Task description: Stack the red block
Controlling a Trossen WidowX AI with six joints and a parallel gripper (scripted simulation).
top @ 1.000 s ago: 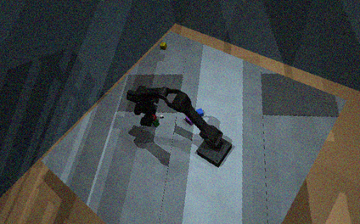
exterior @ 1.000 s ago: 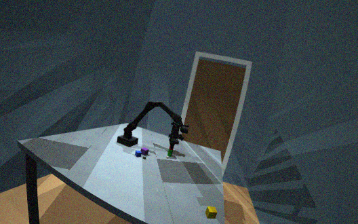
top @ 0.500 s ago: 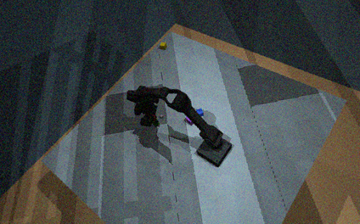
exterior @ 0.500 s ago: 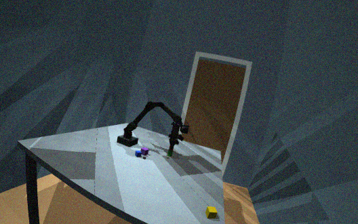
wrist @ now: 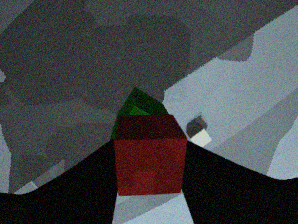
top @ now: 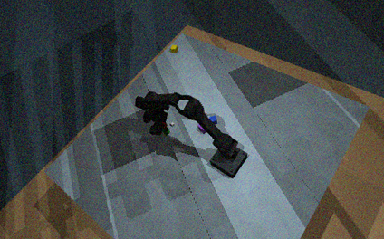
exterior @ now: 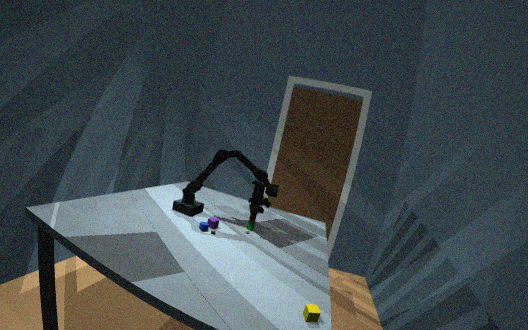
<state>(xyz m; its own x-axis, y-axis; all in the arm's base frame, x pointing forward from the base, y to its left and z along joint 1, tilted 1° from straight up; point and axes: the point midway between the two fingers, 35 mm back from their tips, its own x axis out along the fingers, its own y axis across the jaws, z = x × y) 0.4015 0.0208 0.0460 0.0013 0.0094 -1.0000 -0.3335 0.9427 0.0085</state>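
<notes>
The red block lies 10 mm above my gripper tip. From my gripper tip the other things lie so: blue block (210 mm behind, 180 mm to the right, 50 mm below); then purple block (190 mm behind, 110 mm to the right, 40 mm below); then small white block (60 mm to the right, 60 mm below, 10 mm behind).
</notes>
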